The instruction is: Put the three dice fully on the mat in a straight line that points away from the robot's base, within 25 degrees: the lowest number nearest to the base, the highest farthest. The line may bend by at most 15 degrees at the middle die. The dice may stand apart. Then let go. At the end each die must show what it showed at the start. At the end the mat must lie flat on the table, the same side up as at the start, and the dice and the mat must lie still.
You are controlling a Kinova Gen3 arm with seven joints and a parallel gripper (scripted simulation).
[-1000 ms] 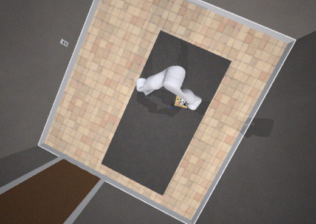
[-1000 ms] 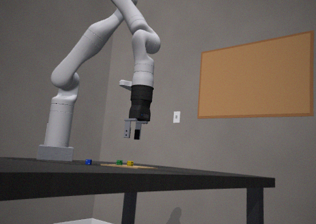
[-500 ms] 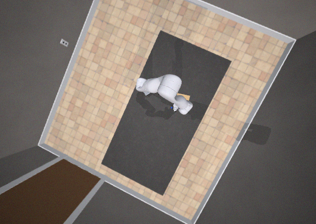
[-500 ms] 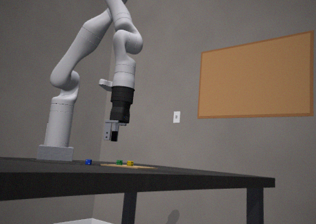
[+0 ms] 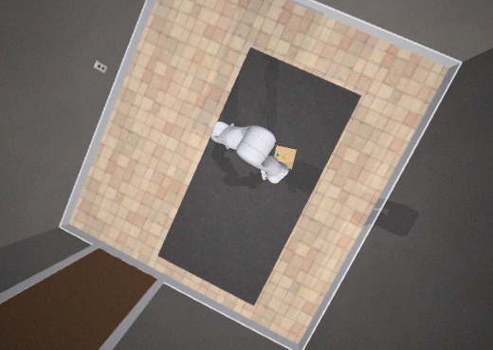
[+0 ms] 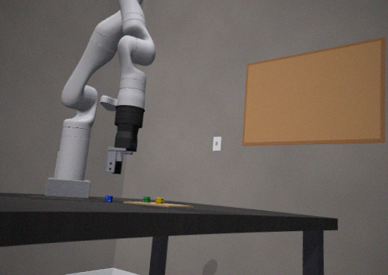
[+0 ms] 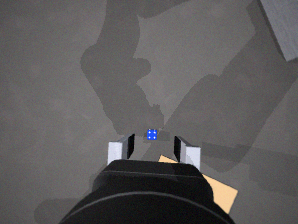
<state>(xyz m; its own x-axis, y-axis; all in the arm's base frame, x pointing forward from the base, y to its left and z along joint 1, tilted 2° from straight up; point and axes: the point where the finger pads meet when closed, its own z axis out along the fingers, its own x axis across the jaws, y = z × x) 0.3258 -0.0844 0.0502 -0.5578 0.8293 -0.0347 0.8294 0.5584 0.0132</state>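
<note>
The blue die is 9 cm below my hand. Also, from my hand: green die: 2 cm ahead, 11 cm to the left, 8 cm below; then mat: 7 cm ahead, 11 cm to the left, 9 cm below; then yellow die: 7 cm ahead, 11 cm to the left, 8 cm below.
</note>
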